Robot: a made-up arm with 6 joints.
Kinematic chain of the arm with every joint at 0, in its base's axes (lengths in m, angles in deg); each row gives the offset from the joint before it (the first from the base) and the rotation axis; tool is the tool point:
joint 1: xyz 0 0 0.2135 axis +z
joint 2: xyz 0 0.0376 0 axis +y
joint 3: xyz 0 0 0.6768 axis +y
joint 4: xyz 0 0 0.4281 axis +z
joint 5: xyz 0 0 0 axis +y
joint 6: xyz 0 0 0.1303 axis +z
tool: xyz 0 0 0
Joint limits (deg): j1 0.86..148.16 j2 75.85..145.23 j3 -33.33..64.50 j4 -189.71..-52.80 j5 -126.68..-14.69 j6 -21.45..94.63
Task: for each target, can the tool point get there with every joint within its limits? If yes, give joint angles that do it. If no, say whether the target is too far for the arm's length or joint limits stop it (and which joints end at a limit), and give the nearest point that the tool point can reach.
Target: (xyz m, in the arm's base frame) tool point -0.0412 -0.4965 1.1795
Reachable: no: joint limits stop it (at a limit: joint 1, joint 2, joint 3, joint 4, joint 5) | nearest point 0.8445 0.1335 0.6798 | short by 1.196 m
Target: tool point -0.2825 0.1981 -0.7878
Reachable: yes | joints 126.28 136.81 52.67 -124.92 -43.02 2.23
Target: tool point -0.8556 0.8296 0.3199
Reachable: yes | joints 130.90 94.99 -20.67 -72.77 -31.99 26.29
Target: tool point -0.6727 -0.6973 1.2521
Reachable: no: too far | nearest point -0.8233 0.3451 0.7408 | short by 1.171 m
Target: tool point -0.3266 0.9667 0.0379
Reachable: yes | joints 100.59 90.71 18.39 -114.81 -116.55 30.23
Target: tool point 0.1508 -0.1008 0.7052
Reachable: no: joint limits stop it (at a limit: joint 1, joint 2, joint 3, joint 4, joint 5) | nearest point 0.8445 0.1335 0.6798 | short by 0.733 m
